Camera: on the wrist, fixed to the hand. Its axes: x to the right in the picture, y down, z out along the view.
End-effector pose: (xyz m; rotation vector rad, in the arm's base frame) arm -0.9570 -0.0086 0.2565 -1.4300 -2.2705 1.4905
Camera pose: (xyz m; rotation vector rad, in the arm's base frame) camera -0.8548 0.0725 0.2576 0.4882 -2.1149 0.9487
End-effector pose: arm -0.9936 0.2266 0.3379 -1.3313 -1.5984 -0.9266
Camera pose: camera -0.9057 0.1402 0.3809 0.2427 -2.5796 -1.5481
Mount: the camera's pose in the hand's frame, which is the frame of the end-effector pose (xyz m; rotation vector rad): 0.0006 0.0737 -0.1077 0.1223 -0.0367 -1.5400
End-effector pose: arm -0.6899 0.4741 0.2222 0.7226 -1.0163 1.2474
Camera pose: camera -0.7381 0.5850 0.1730 1.2396 -0.1686 -0.0683
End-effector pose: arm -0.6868 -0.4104 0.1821 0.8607 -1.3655 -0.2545
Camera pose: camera -0.6105 -0.3190 0.2355 1.8765 -0.4769 -1.3538
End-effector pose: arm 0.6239 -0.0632 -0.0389 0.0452 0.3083 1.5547
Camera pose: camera 0.5281 -0.0786 -0.1261 -0.0631 0.2815 0.0078
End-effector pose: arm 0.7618 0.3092 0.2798 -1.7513 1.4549 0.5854
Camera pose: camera 0.6777 0.2198 0.3240 -2.1063 -0.1534 -0.3010
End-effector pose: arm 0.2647 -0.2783 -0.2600 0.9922 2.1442 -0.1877
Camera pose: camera 0.2546 -0.1825 -0.1719 -0.7942 2.3894 -1.0200
